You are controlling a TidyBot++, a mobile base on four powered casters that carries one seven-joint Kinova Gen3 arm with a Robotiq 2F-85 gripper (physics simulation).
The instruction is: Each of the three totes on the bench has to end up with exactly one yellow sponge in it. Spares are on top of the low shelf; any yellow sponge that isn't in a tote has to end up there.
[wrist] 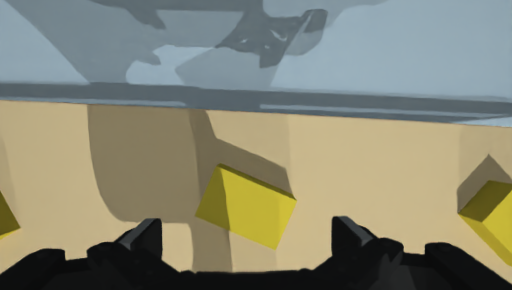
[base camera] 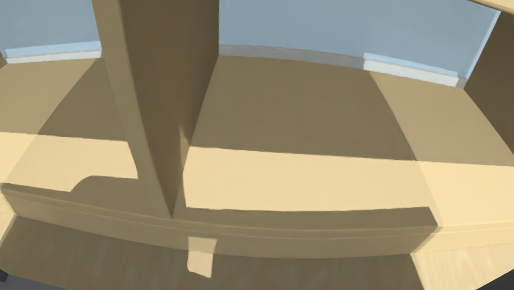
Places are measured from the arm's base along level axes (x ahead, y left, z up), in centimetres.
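Pixels of known places: gripper, between the fingertips: [wrist: 247, 236].
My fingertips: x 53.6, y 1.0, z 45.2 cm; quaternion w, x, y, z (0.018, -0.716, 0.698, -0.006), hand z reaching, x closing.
Ahead of a thing's pixels: the offset from my fingertips to its top centre. "pt": to the spot under its first point. Level surfaces: height alone.
A yellow sponge @(dx -2.9, dy +0.5, dz -19.3 cm) [wrist: 252, 207] lies turned at an angle on the pale wooden shelf top @(dz -23.8 cm) [wrist: 375, 165], in the middle of the wrist view. A second yellow sponge @(pt dx -3.1, dy -28.9, dz -19.3 cm) [wrist: 495, 212] is cut off by the right edge, and part of a third yellow sponge @(pt dx -5.9, dy +31.0, dz -22.4 cm) [wrist: 6, 220] shows at the left edge. My gripper [wrist: 247, 236] is open, with its fingertips wide apart and nothing held between them. The middle sponge appears between and beyond the fingertips; its height below them is hard to tell. The totes and the bench do not show in either view.
The base camera faces the low shelf's open compartments, with an upright divider @(pt dx -23.4, dy +6.7, dz -64.9 cm) [base camera: 162, 100] between them and a side panel [base camera: 495, 65] at the right. A blue-grey wall [base camera: 300, 25] [wrist: 400, 50] stands behind the shelf. Wooden floor @(dz -84.8 cm) [base camera: 300, 272] shows in front of it.
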